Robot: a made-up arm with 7 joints.
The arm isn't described. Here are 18 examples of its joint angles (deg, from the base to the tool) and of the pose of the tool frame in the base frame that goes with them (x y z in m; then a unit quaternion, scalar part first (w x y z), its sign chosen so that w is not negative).
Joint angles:
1: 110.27 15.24 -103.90 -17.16 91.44 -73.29 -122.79
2: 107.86 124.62 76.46 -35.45 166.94 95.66 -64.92
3: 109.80 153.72 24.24 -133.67 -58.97 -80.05 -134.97
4: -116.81 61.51 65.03 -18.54 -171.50 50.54 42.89
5: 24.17 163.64 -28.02 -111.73 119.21 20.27 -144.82
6: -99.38 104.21 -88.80 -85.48 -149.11 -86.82 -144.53
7: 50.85 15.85 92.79 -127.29 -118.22 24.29 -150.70
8: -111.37 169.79 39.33 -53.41 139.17 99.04 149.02
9: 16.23 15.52 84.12 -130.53 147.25 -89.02 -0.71
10: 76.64 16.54 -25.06 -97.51 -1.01 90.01 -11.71
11: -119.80 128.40 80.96 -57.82 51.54 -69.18 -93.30
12: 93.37 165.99 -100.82 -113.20 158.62 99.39 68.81
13: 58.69 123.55 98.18 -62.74 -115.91 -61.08 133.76
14: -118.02 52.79 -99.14 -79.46 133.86 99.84 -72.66
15: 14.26 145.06 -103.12 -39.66 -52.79 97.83 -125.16
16: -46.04 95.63 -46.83 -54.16 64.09 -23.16 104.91
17: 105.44 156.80 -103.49 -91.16 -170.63 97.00 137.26
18: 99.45 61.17 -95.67 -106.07 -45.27 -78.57 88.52
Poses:
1: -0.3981 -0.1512 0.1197 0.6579 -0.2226 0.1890 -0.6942
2: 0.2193 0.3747 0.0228 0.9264 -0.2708 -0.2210 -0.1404
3: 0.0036 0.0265 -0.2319 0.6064 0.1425 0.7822 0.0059
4: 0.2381 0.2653 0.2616 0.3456 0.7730 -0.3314 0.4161
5: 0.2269 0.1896 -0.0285 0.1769 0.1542 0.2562 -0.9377
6: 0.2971 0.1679 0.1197 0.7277 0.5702 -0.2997 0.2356
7: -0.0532 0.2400 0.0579 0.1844 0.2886 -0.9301 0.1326
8: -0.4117 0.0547 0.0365 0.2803 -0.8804 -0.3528 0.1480
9: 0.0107 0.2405 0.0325 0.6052 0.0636 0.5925 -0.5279
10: -0.1007 -0.0241 -0.3174 0.8148 -0.0747 0.5593 -0.1327
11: -0.2957 0.2836 -0.0334 0.4988 -0.1360 -0.0360 -0.8552
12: -0.0645 0.2445 0.1481 0.4328 -0.5631 -0.3965 -0.5818
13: 0.2445 0.1800 0.2663 0.7286 0.5180 -0.3615 -0.2647
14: 0.3389 -0.1284 0.0928 0.4904 -0.0973 0.1040 -0.8598
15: -0.0117 0.3572 0.2417 0.5474 0.3449 -0.6975 -0.3079
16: 0.2752 0.3083 0.0474 0.4407 -0.3806 -0.7332 0.3512
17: -0.0229 0.2938 0.1869 0.7236 -0.5712 0.2032 -0.3298
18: -0.2767 -0.1419 0.0274 0.2618 -0.8208 0.1740 0.4769
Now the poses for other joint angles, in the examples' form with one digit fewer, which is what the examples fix.
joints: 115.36 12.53 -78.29 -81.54 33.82 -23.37 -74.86
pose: -0.213 -0.295 -0.066 0.934 -0.331 -0.090 -0.103
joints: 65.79 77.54 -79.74 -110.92 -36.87 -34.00 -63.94
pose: -0.244 0.006 -0.172 0.281 -0.371 -0.508 -0.724
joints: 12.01 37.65 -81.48 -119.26 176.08 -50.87 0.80
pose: 0.007 -0.161 -0.224 0.611 -0.182 0.177 0.749
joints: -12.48 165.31 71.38 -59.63 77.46 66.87 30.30
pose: -0.015 -0.129 0.387 0.485 0.176 -0.855 -0.049
